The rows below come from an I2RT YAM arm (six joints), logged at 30 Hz.
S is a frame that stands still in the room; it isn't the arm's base.
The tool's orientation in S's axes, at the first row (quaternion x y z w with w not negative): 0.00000 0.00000 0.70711 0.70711
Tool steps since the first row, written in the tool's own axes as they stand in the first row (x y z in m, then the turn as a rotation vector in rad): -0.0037 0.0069 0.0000 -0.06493 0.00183 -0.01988; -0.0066 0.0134 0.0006 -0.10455 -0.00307 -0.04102; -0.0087 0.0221 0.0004 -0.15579 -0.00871 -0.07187; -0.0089 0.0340 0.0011 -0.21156 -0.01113 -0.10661; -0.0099 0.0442 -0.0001 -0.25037 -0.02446 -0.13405
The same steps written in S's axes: -0.0069 -0.0037 0.0000 -0.00183 -0.06493 -0.01988; -0.0134 -0.0066 0.0006 0.00307 -0.10455 -0.04102; -0.0221 -0.0087 0.0004 0.00871 -0.15579 -0.07187; -0.0340 -0.0089 0.0011 0.01113 -0.21156 -0.10661; -0.0442 -0.0099 -0.0001 0.02446 -0.25037 -0.13405
